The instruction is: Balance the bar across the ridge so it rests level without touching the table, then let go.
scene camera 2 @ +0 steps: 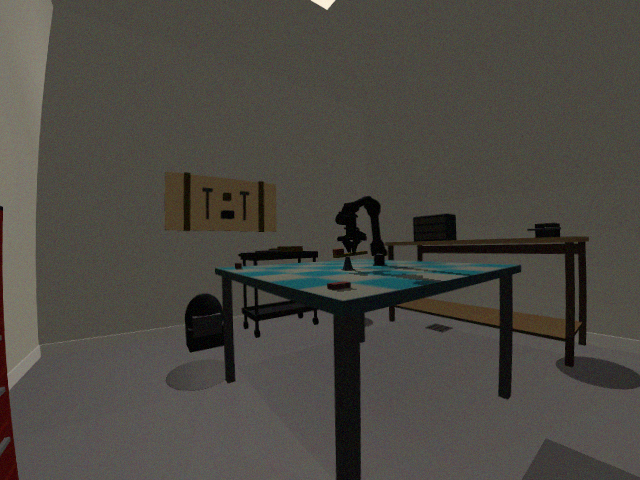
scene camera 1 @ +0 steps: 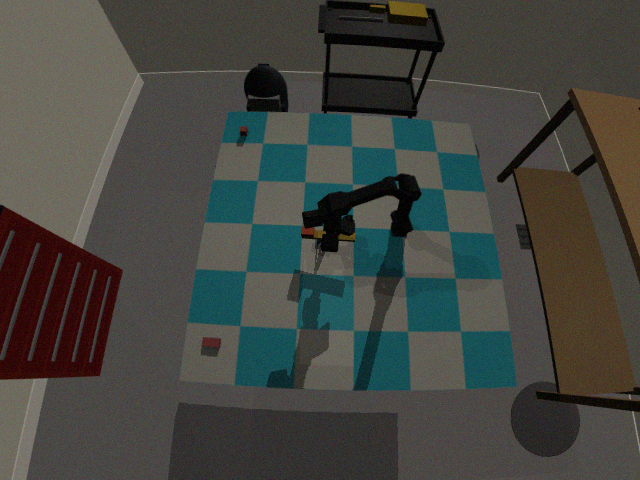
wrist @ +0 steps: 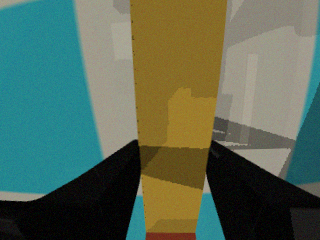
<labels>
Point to a bar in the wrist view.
176, 64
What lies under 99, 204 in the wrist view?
My gripper.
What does my gripper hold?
A bar.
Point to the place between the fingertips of my gripper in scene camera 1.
At 330, 235
</labels>
